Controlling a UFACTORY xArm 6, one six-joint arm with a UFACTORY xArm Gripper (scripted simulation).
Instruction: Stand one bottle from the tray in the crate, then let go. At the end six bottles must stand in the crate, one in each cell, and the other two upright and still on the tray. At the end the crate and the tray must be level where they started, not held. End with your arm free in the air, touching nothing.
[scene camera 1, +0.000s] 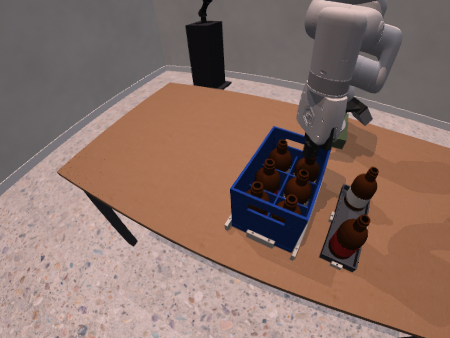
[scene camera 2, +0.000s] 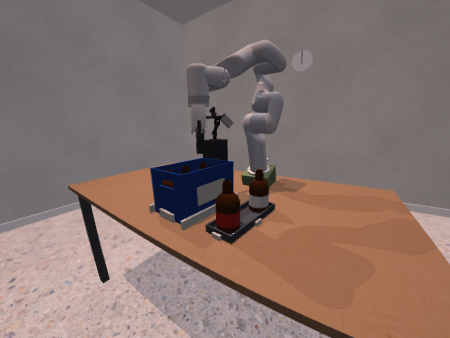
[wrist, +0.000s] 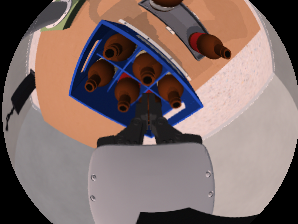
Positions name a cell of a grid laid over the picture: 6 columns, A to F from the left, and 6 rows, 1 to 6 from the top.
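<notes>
A blue crate (scene camera 1: D5) is visible to me, and the wrist view has the crate (wrist: C3) too, as does scene camera 2, with the crate (scene camera 2: C4). My own gripper (scene camera 1: E3) is there as well. I also find my gripper (scene camera 2: C3) from that camera, and in the wrist view I see the gripper (wrist: C3).
</notes>
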